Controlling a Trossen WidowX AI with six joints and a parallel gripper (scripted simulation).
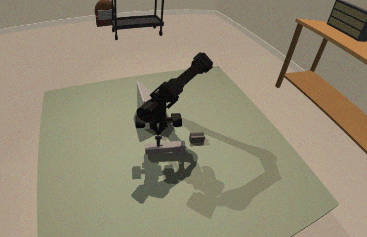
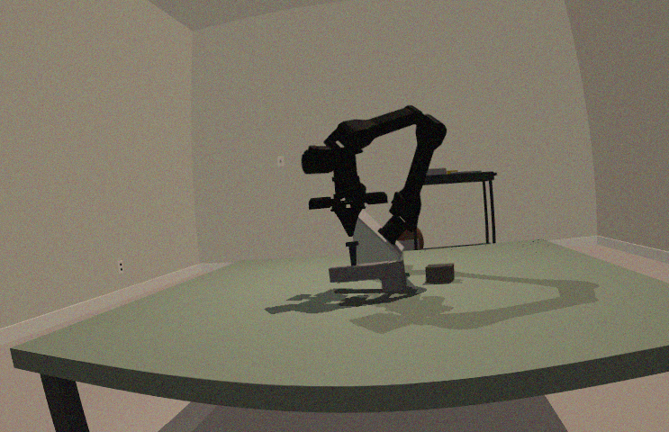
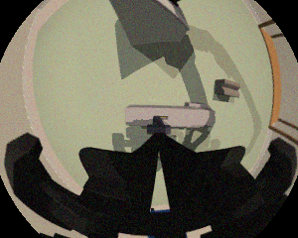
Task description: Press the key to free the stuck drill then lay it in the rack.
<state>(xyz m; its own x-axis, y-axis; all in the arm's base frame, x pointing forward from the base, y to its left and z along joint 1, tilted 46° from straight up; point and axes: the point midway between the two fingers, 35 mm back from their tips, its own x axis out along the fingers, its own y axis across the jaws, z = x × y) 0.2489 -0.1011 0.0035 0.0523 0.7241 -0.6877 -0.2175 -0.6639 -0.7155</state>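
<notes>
My gripper tip is now 5 cm above the dark key. From my gripper tip the other things lie so: rack: 22 cm to the left, 11 cm below, 3 cm behind; then grey block: 10 cm below, 4 cm to the left, 1 cm ahead; then drill: 9 cm below, 6 cm to the left, 1 cm ahead.
</notes>
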